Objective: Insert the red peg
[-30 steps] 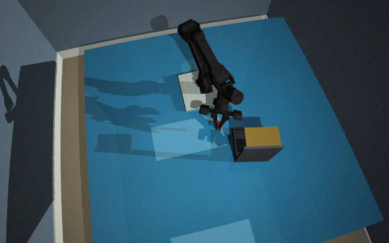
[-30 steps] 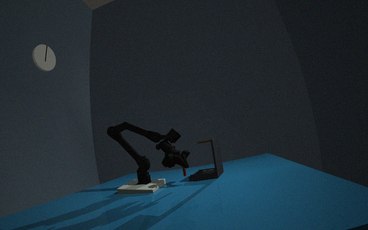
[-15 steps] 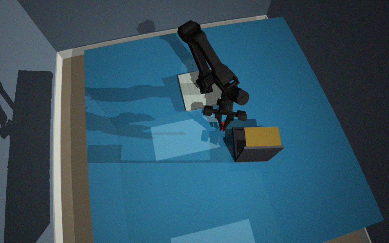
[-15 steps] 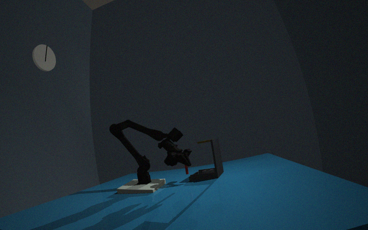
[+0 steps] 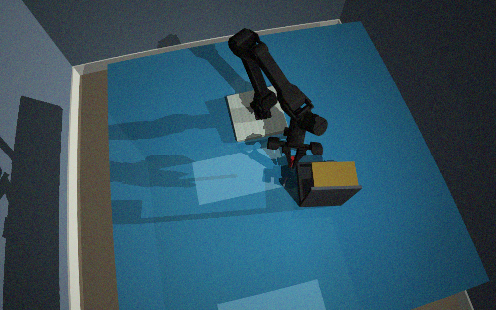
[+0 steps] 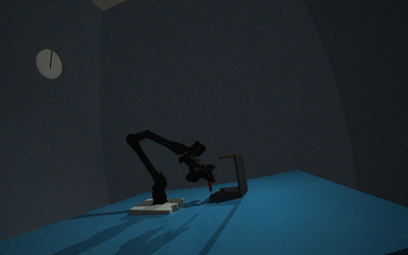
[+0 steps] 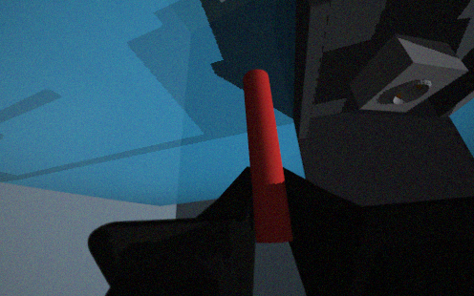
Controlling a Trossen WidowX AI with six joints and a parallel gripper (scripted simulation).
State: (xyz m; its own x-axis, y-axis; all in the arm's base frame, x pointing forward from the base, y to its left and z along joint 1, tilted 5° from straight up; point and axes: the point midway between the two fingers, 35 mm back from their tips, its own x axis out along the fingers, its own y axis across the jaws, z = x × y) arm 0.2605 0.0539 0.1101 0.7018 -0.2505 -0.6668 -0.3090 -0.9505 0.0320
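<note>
My gripper tip is now 13 cm short of the back wall, 10 cm to the right of it and 1 cm below it. Also, from my gripper tip: red peg: 2 cm behind, 1 cm to the left, 1 cm below; roof: 11 cm to the left, 11 cm above, 8 cm ahead.
</note>
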